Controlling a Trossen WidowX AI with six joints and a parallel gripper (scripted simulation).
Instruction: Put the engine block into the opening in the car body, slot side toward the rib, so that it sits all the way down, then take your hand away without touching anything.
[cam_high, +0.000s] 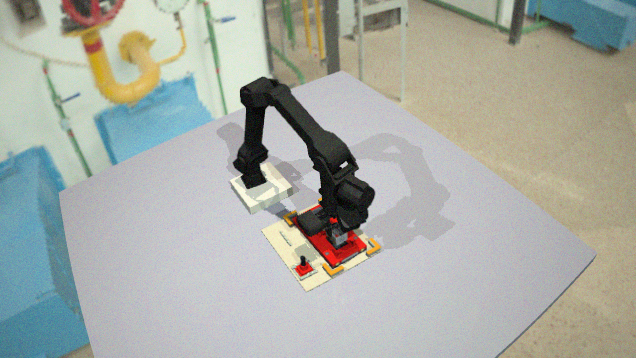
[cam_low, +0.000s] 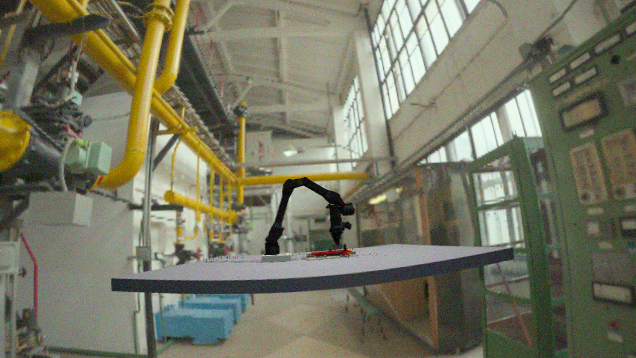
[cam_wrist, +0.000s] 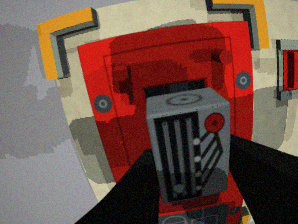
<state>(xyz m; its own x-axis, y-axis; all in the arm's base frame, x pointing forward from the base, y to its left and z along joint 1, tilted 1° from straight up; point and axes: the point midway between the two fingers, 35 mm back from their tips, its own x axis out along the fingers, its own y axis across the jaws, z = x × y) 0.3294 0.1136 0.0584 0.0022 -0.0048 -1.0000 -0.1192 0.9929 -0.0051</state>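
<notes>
The black peg is 11 cm to the right of my gripper tip, 4 cm ahead of it and 2 cm below it. The rest, counted from my gripper tip: engine block 1 cm below.
</notes>
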